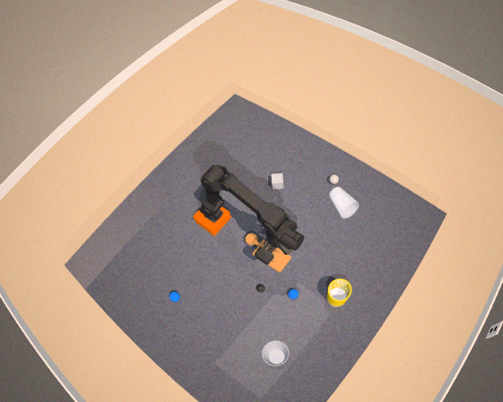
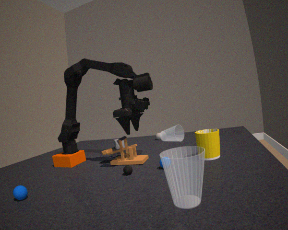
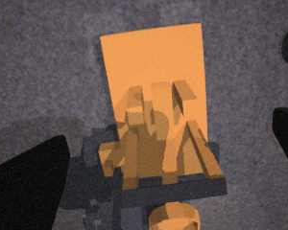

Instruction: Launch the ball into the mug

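Right now the black ball is 2 cm ahead of my gripper tip, 14 cm to the right of it and 11 cm below it. Round my gripper tip: yellow mug: 29 cm ahead, 10 cm below; then grey cube: 22 cm behind, 30 cm to the left, 10 cm below; then wooden catapult: 7 cm behind, 2 cm to the left, 7 cm below.
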